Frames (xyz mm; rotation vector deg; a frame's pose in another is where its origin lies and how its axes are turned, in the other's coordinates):
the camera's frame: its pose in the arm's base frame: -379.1 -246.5 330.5 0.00 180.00 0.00
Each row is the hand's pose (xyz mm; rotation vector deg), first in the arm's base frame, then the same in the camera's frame.
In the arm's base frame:
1: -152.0 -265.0 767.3 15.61 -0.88 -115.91
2: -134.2 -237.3 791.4 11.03 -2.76 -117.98
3: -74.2 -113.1 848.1 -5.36 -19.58 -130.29
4: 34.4 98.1 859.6 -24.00 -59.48 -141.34
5: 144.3 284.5 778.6 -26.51 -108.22 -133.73
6: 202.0 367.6 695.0 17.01 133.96 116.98
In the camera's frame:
1: -227.1 -18.5 -436.8 -151.45 93.72 -20.40
2: -244.9 9.2 -460.9 -152.07 90.84 -14.22
3: -304.9 133.4 -517.6 -149.71 67.68 6.16
4: -413.5 344.6 -529.1 -130.48 31.49 22.16
5: -523.4 531.0 -448.1 -101.05 6.82 20.03
6: -581.1 614.1 -364.5 -81.99 -1.47 11.92

